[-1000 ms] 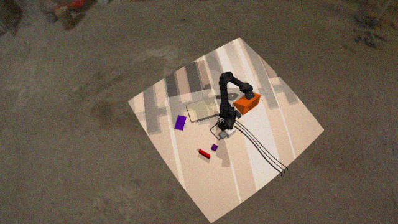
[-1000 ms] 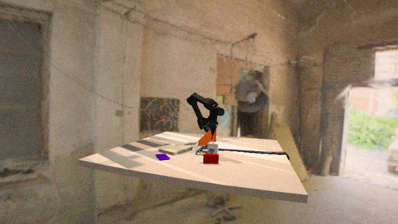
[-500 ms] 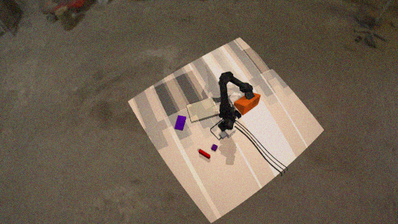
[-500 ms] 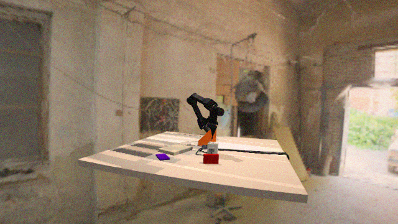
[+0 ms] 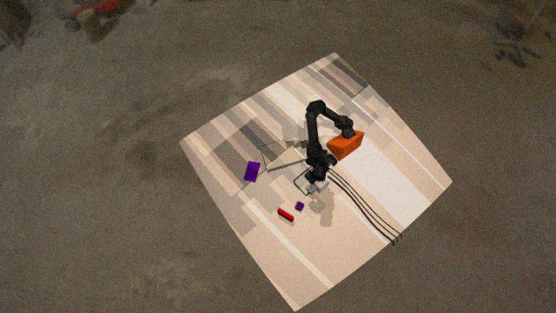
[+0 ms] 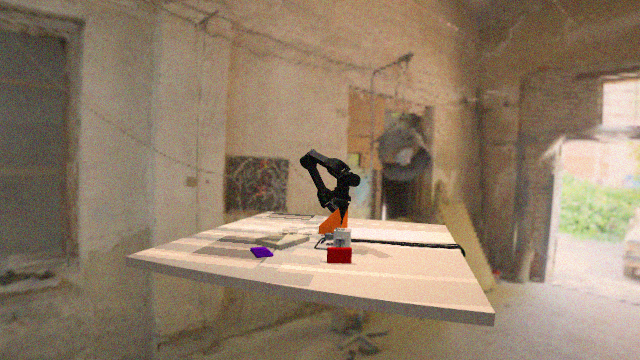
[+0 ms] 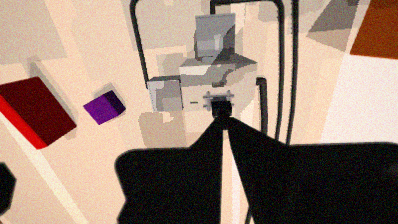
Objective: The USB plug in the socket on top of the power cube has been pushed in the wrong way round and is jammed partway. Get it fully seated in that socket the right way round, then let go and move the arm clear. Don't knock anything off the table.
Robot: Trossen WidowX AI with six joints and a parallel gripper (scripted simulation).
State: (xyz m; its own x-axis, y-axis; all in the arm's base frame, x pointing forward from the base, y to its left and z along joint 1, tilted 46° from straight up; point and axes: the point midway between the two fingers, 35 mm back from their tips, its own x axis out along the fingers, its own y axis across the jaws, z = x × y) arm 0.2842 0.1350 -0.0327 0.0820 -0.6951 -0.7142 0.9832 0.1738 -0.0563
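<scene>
My gripper tip is 2 cm above the black USB plug. Also, from my gripper tip: red block 26 cm ahead, 10 cm below, 7 cm to the left; then flat pale slab 27 cm to the right, 12 cm below, 8 cm ahead; then purple cube 17 cm ahead, 12 cm below, 6 cm to the left.
</scene>
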